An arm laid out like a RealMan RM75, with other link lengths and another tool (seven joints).
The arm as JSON. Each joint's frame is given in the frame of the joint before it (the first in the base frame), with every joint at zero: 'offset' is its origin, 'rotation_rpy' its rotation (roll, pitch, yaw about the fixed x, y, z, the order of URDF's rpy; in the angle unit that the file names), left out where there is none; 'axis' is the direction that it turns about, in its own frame. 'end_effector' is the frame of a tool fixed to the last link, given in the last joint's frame.
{
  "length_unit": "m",
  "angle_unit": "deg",
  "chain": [
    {
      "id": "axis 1",
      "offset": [
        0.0,
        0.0,
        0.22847
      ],
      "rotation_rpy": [
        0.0,
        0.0,
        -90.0
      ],
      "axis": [
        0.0,
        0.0,
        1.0
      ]
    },
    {
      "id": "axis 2",
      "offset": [
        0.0,
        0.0,
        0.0
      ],
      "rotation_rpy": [
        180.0,
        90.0,
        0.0
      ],
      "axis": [
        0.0,
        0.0,
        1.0
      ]
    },
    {
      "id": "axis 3",
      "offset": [
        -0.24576,
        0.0,
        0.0
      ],
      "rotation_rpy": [
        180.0,
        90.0,
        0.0
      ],
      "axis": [
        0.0,
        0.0,
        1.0
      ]
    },
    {
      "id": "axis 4",
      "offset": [
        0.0,
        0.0,
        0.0
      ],
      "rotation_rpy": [
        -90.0,
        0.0,
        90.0
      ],
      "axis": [
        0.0,
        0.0,
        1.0
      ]
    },
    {
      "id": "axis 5",
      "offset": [
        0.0,
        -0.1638,
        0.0
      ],
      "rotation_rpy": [
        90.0,
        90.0,
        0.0
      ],
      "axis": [
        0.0,
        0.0,
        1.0
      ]
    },
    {
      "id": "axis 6",
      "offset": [
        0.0,
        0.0,
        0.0
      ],
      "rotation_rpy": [
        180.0,
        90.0,
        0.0
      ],
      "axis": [
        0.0,
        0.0,
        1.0
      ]
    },
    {
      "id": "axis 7",
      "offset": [
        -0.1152,
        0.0,
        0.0
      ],
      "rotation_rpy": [
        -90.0,
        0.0,
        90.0
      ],
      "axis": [
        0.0,
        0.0,
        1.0
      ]
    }
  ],
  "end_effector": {
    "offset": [
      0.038,
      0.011,
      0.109
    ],
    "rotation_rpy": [
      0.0,
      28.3,
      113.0
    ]
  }
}
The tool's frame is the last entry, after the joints.
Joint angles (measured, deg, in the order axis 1, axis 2, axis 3, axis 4, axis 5, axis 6, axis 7), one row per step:
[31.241 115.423 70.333 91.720 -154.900 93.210 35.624]
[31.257 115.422 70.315 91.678 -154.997 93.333 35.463]
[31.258 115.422 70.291 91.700 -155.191 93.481 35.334]
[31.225 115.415 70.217 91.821 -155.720 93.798 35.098]
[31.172 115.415 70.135 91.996 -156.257 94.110 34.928]
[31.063 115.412 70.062 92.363 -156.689 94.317 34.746]
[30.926 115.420 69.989 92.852 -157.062 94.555 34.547]
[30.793 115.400 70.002 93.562 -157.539 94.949 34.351]
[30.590 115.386 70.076 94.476 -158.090 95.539 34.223]
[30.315 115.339 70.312 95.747 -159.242 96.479 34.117]
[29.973 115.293 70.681 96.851 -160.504 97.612 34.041]
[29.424 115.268 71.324 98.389 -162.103 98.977 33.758]
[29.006 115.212 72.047 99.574 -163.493 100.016 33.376]
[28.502 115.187 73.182 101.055 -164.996 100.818 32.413]
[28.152 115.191 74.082 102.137 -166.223 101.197 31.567]
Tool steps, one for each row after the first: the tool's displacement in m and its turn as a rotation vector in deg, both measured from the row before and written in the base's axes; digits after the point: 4 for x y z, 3 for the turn. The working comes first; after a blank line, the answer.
Tool pose at each row, in the base's axes (x y z in m, rotation vector in deg; the steps are taken from these numbers as rounded here):
[0.2303 0.3138 -0.0806 -137.674 22.086 -92.391]
[0.2308 0.3137 -0.0804 -137.560 21.882 -92.675]
[0.2313 0.3137 -0.0798 -137.340 21.684 -92.958]
[0.2325 0.3140 -0.0782 -136.740 21.272 -93.551]
[0.2335 0.3143 -0.0767 -136.140 20.927 -94.072]
[0.2335 0.3146 -0.0754 -135.715 20.462 -94.250]
[0.2329 0.3148 -0.0743 -135.393 19.919 -94.329]
[0.2320 0.3153 -0.0723 -134.920 19.356 -94.355]
[0.2312 0.3155 -0.0697 -134.366 18.957 -94.395]
[0.2310 0.3167 -0.0643 -133.069 18.748 -94.596]
[0.2326 0.3175 -0.0579 -131.584 19.082 -95.146]
[0.2343 0.3185 -0.0496 -129.790 19.547 -95.559]
[0.2359 0.3200 -0.0418 -128.171 20.042 -95.817]
[0.2360 0.3230 -0.0330 -126.552 20.125 -95.481]
[0.2356 0.3261 -0.0261 -125.246 20.056 -95.038]

[0.0005 -0.0001 0.0002 -0.121 -0.212 0.063]
[0.0005 0.0000 0.0006 -0.045 -0.261 0.095]
[0.0012 0.0003 0.0016 0.001 -0.613 0.242]
[0.0010 0.0003 0.0015 0.052 -0.572 0.224]
[0.0000 0.0003 0.0013 0.069 -0.333 0.365]
[-0.0006 0.0002 0.0011 0.023 -0.243 0.415]
[-0.0009 0.0005 0.0020 0.146 -0.292 0.499]
[-0.0008 0.0002 0.0026 0.242 -0.322 0.421]
[-0.0002 0.0012 0.0054 0.729 -0.738 0.497]
[0.0016 0.0008 0.0064 0.847 -0.949 0.085]
[0.0017 0.0010 0.0083 1.160 -1.023 0.154]
[0.0016 0.0015 0.0078 1.123 -0.866 0.129]
[0.0001 0.0030 0.0088 1.286 -0.637 0.628]
[-0.0004 0.0031 0.0069 1.079 -0.453 0.662]

